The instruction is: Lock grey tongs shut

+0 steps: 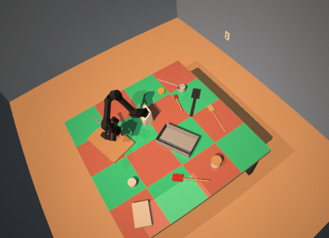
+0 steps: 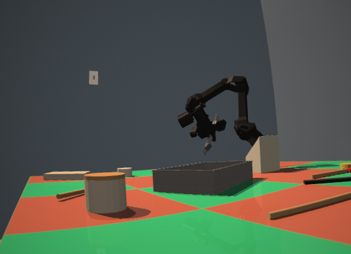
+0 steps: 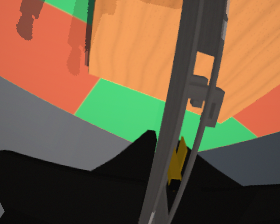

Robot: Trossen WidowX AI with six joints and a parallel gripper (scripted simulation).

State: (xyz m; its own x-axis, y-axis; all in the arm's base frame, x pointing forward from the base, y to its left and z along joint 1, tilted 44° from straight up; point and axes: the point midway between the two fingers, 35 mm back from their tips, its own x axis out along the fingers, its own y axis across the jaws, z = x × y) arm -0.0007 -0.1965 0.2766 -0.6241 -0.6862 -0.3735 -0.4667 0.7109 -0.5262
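Now: gripper tip 4 cm short of the yellow mark, 1 cm to the right of it and 2 cm below it. Round my gripper tip: roasting tin: 35 cm ahead, 44 cm to the left, 11 cm below; cream cylinder: 46 cm ahead, 4 cm to the right, 12 cm below; wooden board: 3 cm ahead, 3 cm to the right, 13 cm below.
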